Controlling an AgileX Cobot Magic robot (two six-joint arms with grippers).
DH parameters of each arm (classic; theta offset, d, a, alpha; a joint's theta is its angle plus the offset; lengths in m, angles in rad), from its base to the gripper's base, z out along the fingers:
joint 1: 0 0.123 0 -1.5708
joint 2: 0.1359 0 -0.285 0
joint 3: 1.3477 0 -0.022 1.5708
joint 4: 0 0.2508 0 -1.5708
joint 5: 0 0 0.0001 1.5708
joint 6: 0 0.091 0 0
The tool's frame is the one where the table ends.
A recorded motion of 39 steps. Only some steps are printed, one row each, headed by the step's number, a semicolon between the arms.
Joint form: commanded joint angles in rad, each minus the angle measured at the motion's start. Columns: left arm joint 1, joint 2, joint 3, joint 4, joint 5, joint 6; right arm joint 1, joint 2, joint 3, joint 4, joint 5, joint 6.
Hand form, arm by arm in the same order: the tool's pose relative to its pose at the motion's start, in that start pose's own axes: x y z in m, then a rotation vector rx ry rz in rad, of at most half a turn. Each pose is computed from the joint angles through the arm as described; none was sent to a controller.
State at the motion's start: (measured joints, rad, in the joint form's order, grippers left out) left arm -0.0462 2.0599 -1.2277 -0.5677 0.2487 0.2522; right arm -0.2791 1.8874 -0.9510 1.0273 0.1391 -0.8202
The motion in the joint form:
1: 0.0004 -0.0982 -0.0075 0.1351 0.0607 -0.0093; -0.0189 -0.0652 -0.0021 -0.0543 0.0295 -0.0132
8: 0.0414 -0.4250 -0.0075 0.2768 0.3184 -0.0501; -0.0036 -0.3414 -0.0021 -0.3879 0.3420 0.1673
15: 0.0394 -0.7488 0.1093 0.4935 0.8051 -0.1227; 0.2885 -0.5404 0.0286 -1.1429 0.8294 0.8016
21: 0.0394 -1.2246 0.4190 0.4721 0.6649 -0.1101; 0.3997 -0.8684 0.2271 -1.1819 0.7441 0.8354
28: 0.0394 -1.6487 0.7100 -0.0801 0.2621 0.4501; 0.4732 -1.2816 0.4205 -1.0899 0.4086 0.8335
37: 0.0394 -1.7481 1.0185 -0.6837 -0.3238 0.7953; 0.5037 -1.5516 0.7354 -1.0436 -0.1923 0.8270
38: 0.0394 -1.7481 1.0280 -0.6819 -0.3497 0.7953; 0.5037 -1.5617 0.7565 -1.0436 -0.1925 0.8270
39: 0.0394 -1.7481 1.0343 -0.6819 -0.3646 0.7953; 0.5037 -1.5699 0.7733 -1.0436 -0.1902 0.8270
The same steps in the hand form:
1: -0.0157 -0.0091 -0.0349 0.0031 -0.0342 0.1341; -0.0121 -0.0002 -0.0202 -0.0159 -0.0436 -0.0608
8: -0.0365 -0.0196 -0.1569 0.0137 -0.0986 0.2373; -0.0195 0.0305 -0.1062 -0.1600 -0.0088 -0.2733
15: 0.0284 -0.0092 -0.2516 -0.1080 0.1885 0.3385; 0.0393 0.0637 -0.1676 0.1053 0.3796 -0.5390
21: 0.1093 0.0012 -0.3182 -0.0696 -0.1167 0.3646; 0.0837 0.0591 -0.2216 0.0303 0.1615 -0.6223
28: 0.1702 -0.0078 -0.3472 0.1930 -0.7115 0.5358; 0.1183 0.0509 -0.2749 -0.2380 -0.3491 -0.5711
37: 0.1892 0.0391 -0.3058 0.0239 -0.9922 0.1011; 0.1550 0.0342 -0.2730 -0.4496 -0.8689 -0.4763
38: 0.1899 0.0419 -0.3041 0.0006 -0.9972 0.0914; 0.1593 0.0323 -0.2686 -0.4468 -0.8584 -0.4784
39: 0.1905 0.0436 -0.3029 -0.0126 -0.9991 0.0850; 0.1628 0.0306 -0.2650 -0.4439 -0.8479 -0.4804

